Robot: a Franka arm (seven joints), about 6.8 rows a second.
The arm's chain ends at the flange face. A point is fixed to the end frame.
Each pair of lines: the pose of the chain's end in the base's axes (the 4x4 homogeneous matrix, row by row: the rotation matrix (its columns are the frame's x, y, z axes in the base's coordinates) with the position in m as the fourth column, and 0 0 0 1 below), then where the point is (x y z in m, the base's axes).
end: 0.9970 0.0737 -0.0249 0.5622; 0.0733 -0.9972 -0.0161 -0.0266; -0.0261 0.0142 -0.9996 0.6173; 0 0 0 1
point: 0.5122 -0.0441 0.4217
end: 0.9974 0.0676 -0.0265 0.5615; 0.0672 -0.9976 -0.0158 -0.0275; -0.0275 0.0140 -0.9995 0.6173; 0 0 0 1
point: 0.5111 -0.0447 0.4218
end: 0.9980 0.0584 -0.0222 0.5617; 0.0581 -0.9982 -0.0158 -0.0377; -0.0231 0.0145 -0.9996 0.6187; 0 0 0 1
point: 0.5121 -0.0545 0.4230
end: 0.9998 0.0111 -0.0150 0.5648; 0.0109 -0.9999 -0.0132 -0.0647; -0.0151 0.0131 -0.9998 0.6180; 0 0 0 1
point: 0.5160 -0.0788 0.4219
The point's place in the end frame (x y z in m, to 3 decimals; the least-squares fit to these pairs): -0.046 0.011 0.197
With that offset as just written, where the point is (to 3 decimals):
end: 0.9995 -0.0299 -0.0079 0.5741; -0.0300 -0.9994 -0.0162 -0.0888; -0.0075 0.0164 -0.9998 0.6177; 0 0 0 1
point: 0.526 -0.102 0.421
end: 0.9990 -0.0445 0.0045 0.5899; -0.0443 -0.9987 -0.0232 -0.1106; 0.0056 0.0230 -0.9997 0.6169; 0 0 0 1
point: 0.544 -0.124 0.420
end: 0.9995 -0.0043 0.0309 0.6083; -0.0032 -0.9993 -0.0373 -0.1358; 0.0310 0.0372 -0.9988 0.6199; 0 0 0 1
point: 0.568 -0.154 0.422
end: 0.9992 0.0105 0.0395 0.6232; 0.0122 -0.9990 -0.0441 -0.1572; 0.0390 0.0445 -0.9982 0.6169; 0 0 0 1
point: 0.585 -0.177 0.419
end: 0.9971 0.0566 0.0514 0.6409; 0.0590 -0.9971 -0.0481 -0.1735; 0.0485 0.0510 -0.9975 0.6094; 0 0 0 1
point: 0.606 -0.197 0.411
